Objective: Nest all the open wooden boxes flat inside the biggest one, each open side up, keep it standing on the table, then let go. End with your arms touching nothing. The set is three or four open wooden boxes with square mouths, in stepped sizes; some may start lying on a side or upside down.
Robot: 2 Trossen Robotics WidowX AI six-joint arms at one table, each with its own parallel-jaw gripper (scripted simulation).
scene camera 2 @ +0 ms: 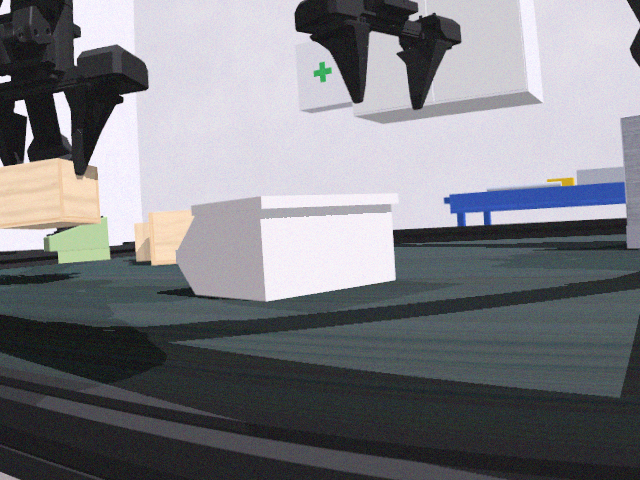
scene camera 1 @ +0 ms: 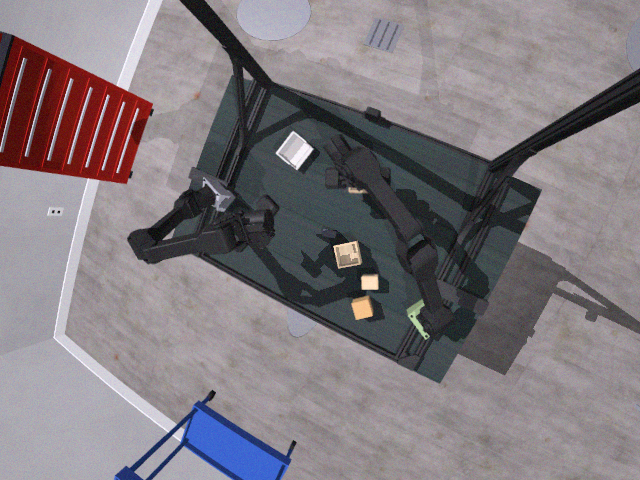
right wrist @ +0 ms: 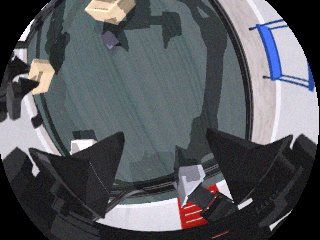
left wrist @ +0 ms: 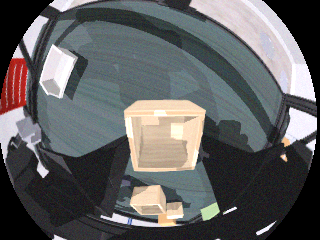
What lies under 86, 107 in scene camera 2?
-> My left gripper.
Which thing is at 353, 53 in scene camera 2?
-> My right gripper.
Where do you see a white bin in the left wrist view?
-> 56, 66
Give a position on a white bin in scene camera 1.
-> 293, 149
